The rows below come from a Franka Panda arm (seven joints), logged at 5 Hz.
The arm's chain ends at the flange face. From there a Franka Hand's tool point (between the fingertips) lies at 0.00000 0.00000 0.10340 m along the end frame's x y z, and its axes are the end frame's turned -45 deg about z.
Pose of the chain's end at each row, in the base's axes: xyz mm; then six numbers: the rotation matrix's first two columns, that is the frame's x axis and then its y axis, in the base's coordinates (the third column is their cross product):
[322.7 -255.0 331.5 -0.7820 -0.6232 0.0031 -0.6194 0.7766 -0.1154]
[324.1 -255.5 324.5 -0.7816 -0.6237 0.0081 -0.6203 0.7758 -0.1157]
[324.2 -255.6 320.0 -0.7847 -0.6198 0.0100 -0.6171 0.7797 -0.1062]
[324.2 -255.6 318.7 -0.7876 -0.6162 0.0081 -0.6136 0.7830 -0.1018]
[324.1 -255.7 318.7 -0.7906 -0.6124 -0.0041 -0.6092 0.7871 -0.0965]
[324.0 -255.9 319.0 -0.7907 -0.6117 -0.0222 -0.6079 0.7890 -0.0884]
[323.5 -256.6 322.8 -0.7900 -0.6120 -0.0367 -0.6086 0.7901 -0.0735]
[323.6 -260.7 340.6 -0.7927 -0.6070 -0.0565 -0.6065 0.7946 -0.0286]
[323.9 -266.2 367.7 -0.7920 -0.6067 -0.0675 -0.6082 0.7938 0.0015]
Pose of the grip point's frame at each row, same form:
[329.9 -264.5 228.8 -0.1150 -0.9898 0.0838 -0.9909 0.1085 -0.0794]
[330.9 -265.4 221.8 -0.1141 -0.9896 0.0875 -0.9913 0.1076 -0.0761]
[330.2 -264.9 217.2 -0.1185 -0.9896 0.0822 -0.9912 0.1131 -0.0680]
[330.0 -264.4 215.8 -0.1230 -0.9894 0.0777 -0.9908 0.1179 -0.0663]
[330.5 -263.3 215.8 -0.1283 -0.9896 0.0653 -0.9898 0.1235 -0.0711]
[331.4 -261.7 216.0 -0.1293 -0.9904 0.0468 -0.9890 0.1254 -0.0782]
[331.1 -260.3 219.7 -0.1283 -0.9914 0.0260 -0.9890 0.1259 -0.0779]
[330.0 -259.5 237.4 -0.1317 -0.9911 -0.0197 -0.9894 0.1327 -0.0602]
[329.3 -261.8 264.5 -0.1300 -0.9903 -0.0488 -0.9901 0.1323 -0.0467]

